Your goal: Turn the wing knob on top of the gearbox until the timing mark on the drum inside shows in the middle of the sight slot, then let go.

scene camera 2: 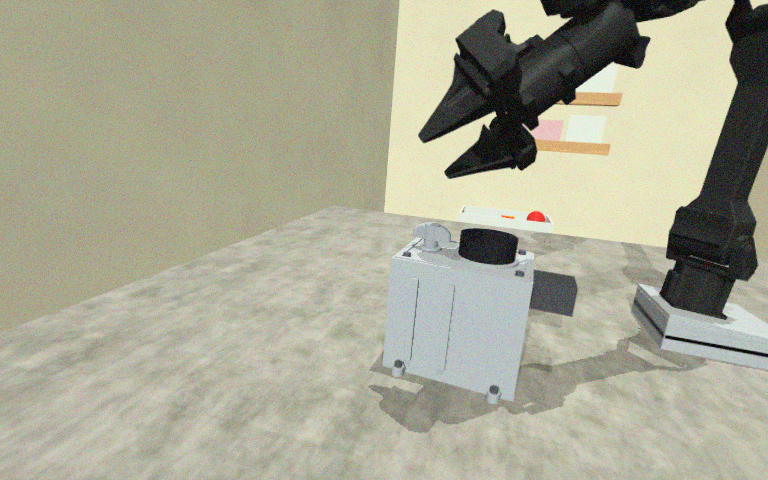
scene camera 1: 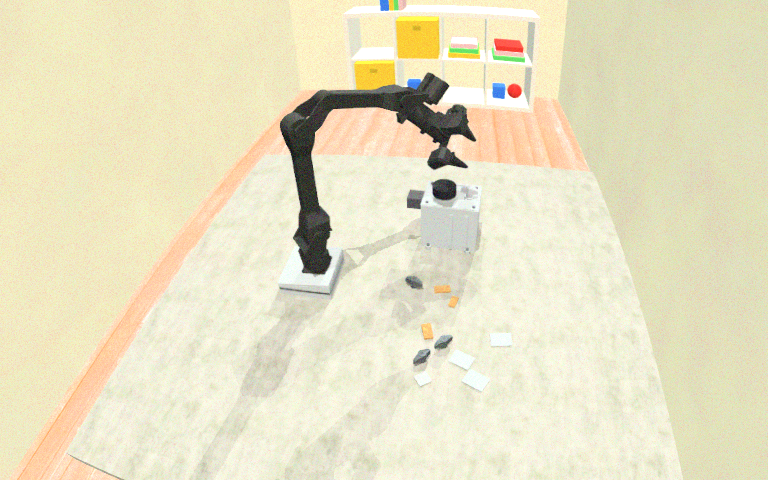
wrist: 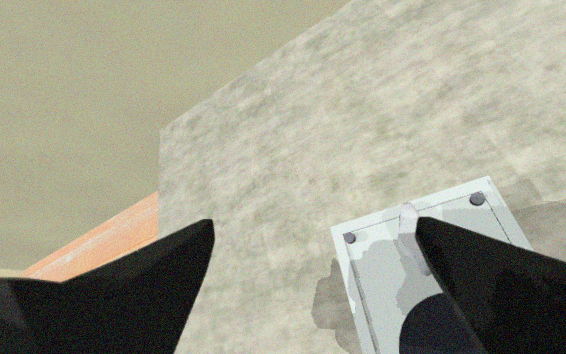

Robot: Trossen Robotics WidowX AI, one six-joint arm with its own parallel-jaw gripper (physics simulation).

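Seen in the pictures: gripper, between the fingertips: (scene camera 2: 434,159) (scene camera 1: 471,154) (wrist: 314,228); arm's base, origin of its link: (scene camera 2: 690,305) (scene camera 1: 317,264).
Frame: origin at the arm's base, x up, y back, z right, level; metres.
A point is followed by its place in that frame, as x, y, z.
Observation:
The light grey gearbox (scene camera 1: 450,225) {0.036, -0.314, -0.164} (scene camera 2: 464,328) {0.023, -0.298, -0.289} (wrist: 375,260) {0.088, -0.352, -0.260} stands upright on the mat. Its pale wing knob (scene camera 1: 470,193) {0.106, -0.360, -0.218} (scene camera 2: 432,235) {0.108, -0.354, -0.236} (wrist: 408,225) {0.120, -0.362, -0.229} is on top, beside a black round cap (scene camera 1: 444,189) {0.116, -0.292, -0.209} (scene camera 2: 488,246) {0.111, -0.287, -0.261} (wrist: 425,325) {0.116, -0.308, -0.241}. In the wrist view the right finger partly covers the knob and cap. A dark sight housing (scene camera 1: 415,199) {0.076, -0.215, -0.210} (scene camera 2: 555,292) {0.070, -0.212, -0.253} sticks out of the side towards the arm's base; its slot opening, the drum and the timing mark are hidden. My gripper (scene camera 1: 470,153) {0.198, -0.356, -0.263} (scene camera 2: 434,158) {0.198, -0.356, -0.263} (wrist: 314,228) {0.198, -0.356, -0.263} is wide open and empty, above the gearbox top, touching neither knob nor cap.
The arm's white base plate (scene camera 1: 294,277) {-0.005, 0.045, 0.050} (scene camera 2: 690,333) {-0.017, -0.018, -0.070} is on the sight housing's side. Orange blocks (scene camera 1: 442,288) {-0.041, -0.316, -0.012}, dark pieces (scene camera 1: 414,281) {-0.021, -0.247, -0.006} and white tiles (scene camera 1: 500,339) {-0.045, -0.469, 0.124} lie in front of the gearbox. A white tray (scene camera 2: 492,222) with a red ball (scene camera 2: 535,216) is farther back.

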